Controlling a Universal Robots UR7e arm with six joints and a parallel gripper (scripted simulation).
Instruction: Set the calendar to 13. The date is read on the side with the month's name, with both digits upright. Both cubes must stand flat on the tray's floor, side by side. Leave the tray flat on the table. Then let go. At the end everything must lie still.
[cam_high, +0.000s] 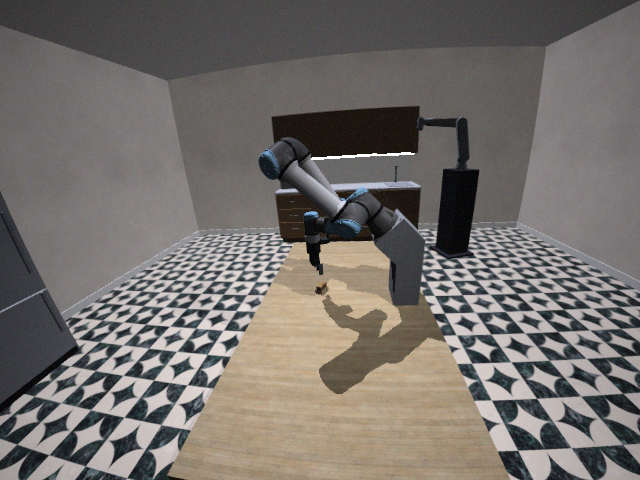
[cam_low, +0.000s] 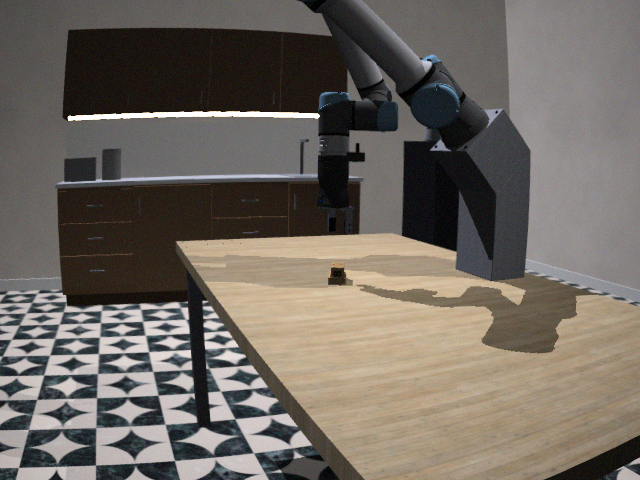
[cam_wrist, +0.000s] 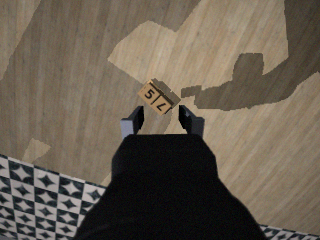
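Now: the wooden tray 1 cm behind my hand, 1 cm to the right of it and 13 cm below it.
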